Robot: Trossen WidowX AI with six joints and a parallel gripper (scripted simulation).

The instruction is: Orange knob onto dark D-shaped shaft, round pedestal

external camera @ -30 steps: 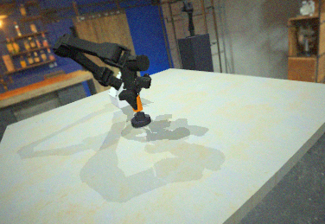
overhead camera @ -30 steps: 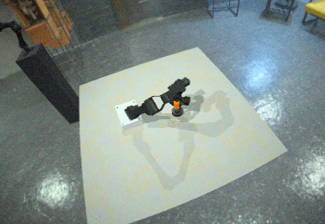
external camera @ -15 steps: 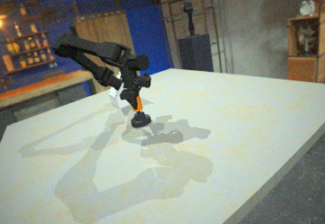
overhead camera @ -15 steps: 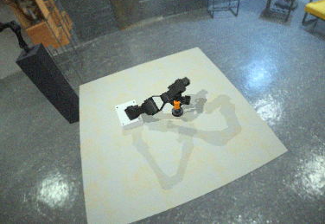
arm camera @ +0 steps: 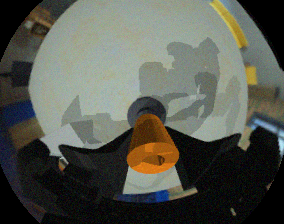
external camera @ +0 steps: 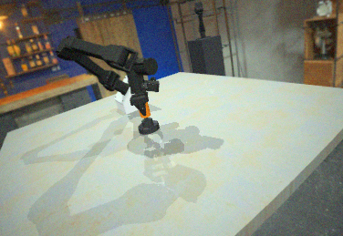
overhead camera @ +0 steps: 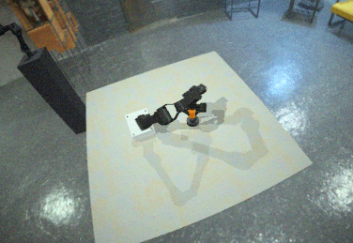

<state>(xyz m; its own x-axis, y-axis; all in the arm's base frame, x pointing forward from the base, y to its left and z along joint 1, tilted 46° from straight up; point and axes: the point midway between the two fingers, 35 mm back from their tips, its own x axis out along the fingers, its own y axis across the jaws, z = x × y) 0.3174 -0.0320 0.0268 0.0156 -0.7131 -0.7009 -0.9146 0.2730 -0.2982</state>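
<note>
Now: the orange knob 2 cm above my gripper tip. Also, from my gripper tip: dark round pedestal (4 cm below).
</note>
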